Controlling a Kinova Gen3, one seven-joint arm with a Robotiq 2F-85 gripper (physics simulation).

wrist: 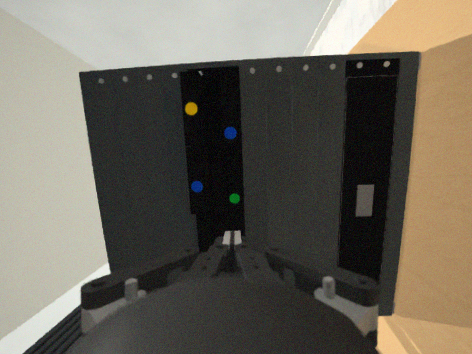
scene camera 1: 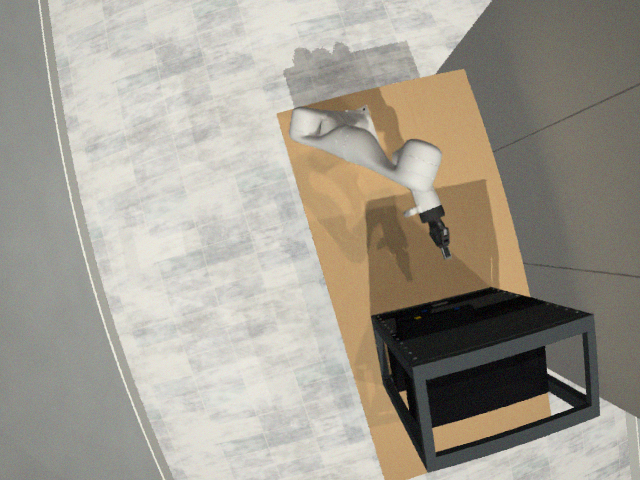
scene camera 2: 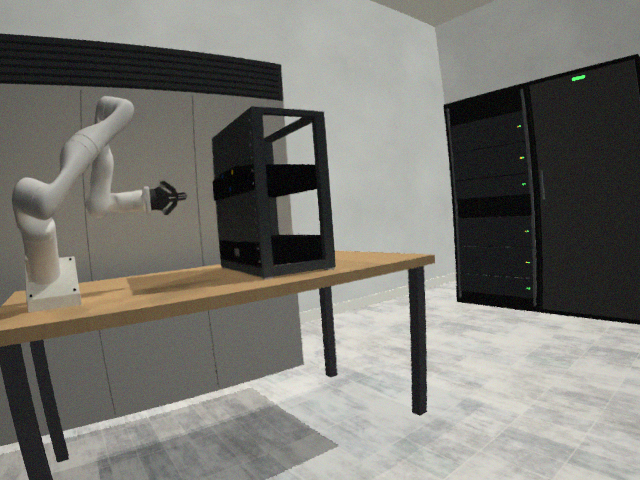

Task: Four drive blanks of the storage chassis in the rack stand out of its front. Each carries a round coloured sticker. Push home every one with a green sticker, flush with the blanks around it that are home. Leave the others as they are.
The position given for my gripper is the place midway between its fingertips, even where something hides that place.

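My gripper (scene camera 1: 448, 258), with a rack (scene camera 1: 462, 356). Gripper (wrist: 232, 241) and rack (wrist: 311, 154) in view. Rack (scene camera 2: 246, 183) too.
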